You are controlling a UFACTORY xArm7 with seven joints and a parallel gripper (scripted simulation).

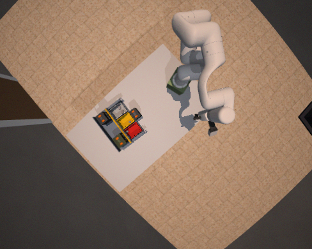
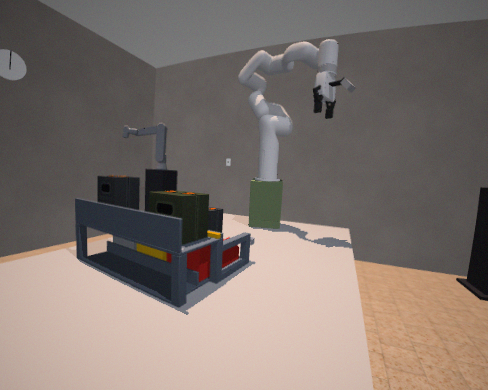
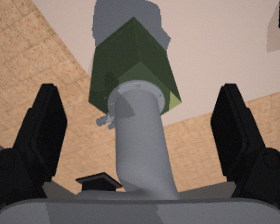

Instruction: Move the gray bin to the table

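Now: hand 470 mm above the gray open bin, 460 mm to the left of it and 440 mm short of it. The rest, counted from my hand: red bin (470 mm below, 470 mm ahead, 240 mm to the right); then yellow bin (470 mm below, 460 mm ahead, 350 mm to the right).
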